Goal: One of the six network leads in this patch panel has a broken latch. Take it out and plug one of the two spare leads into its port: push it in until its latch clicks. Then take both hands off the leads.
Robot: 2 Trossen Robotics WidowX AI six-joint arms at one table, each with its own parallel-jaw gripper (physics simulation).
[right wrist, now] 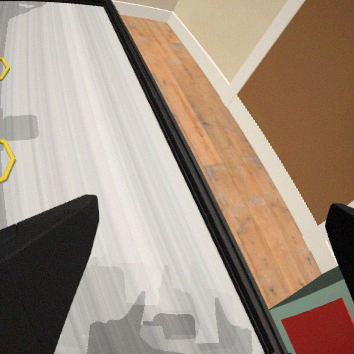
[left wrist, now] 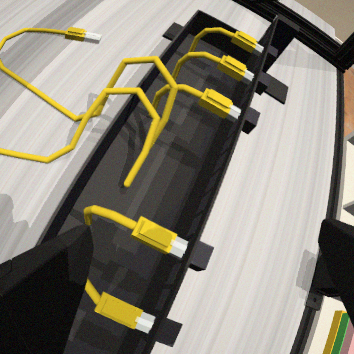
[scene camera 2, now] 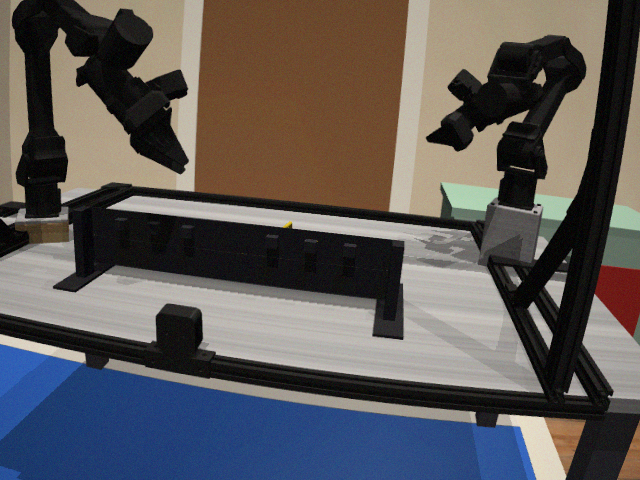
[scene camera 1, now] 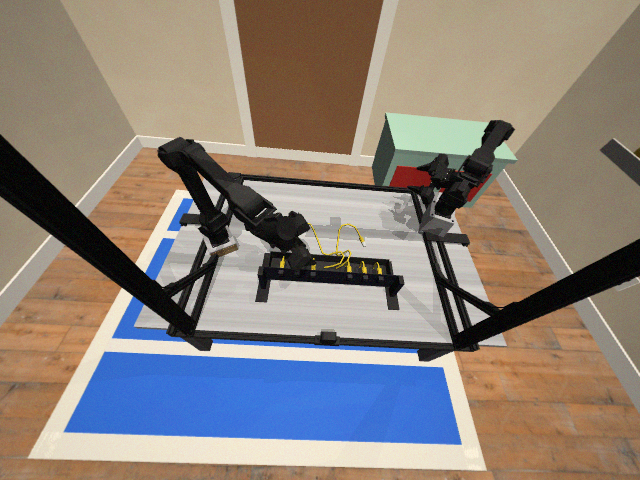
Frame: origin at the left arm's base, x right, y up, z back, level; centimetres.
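Seen in the pictures: left gripper, between the fingertips: [left wrist: 209,236] [scene camera 2: 184,168]; right gripper, between the fingertips: [right wrist: 219,212] [scene camera 2: 436,130] [scene camera 1: 412,177]; left arm's base, origin of its link: [scene camera 2: 42,213] [scene camera 1: 218,238]; right arm's base, origin of its link: [scene camera 2: 516,205] [scene camera 1: 443,211].
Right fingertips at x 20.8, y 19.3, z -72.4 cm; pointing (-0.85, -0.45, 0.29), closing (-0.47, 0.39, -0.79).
Observation:
Pixels of each thing's top centre, then the offset from my right fingertips to it. "spot": a spot on its surface instead.
- black patch panel, centre of its top: [left wrist: 201,146] [scene camera 2: 235,218] [scene camera 1: 332,265] dy -12.8, dx +12.7, dz +43.0 cm
- spare lead's plug, a spot on its surface: [left wrist: 75,34] [scene camera 1: 361,239] spot: dy -22.8, dx +3.7, dz +21.2 cm
- spare's cable, a spot on its surface: [left wrist: 45,159] spot: dy -23.1, dx +1.3, dz +38.9 cm
- small black block, a spot on its surface: [scene camera 2: 179,329] [scene camera 1: 330,341] spot: dy -20.0, dx +31.8, dz +55.0 cm
The black patch panel [scene camera 1: 330,277] [scene camera 2: 232,253] [left wrist: 223,170] stands on the table. In the left wrist view five yellow leads sit in it: three far ones [left wrist: 245,40] [left wrist: 232,65] [left wrist: 217,102] and two nearer [left wrist: 156,235] [left wrist: 120,309]. The nearest shows no raised latch tab. One spare lead's plug [scene camera 1: 363,240] [left wrist: 75,34] lies on the table behind the panel; the other spare's cable [scene camera 1: 316,240] [left wrist: 45,159] shows, its plug hidden by the left arm in scene camera 1. My left gripper [scene camera 2: 181,167] [left wrist: 209,236] is open and empty above the panel's left part. My right gripper [scene camera 2: 430,138] [right wrist: 219,212] is open, away from the leads.
Black frame rails [scene camera 1: 320,338] [scene camera 2: 336,375] edge the table, with a small black block [scene camera 1: 328,336] [scene camera 2: 179,329] on the near one. The spare cables cross the panel's rear wall and loop over its tray. A green cabinet [scene camera 1: 434,135] stands beyond the right arm.

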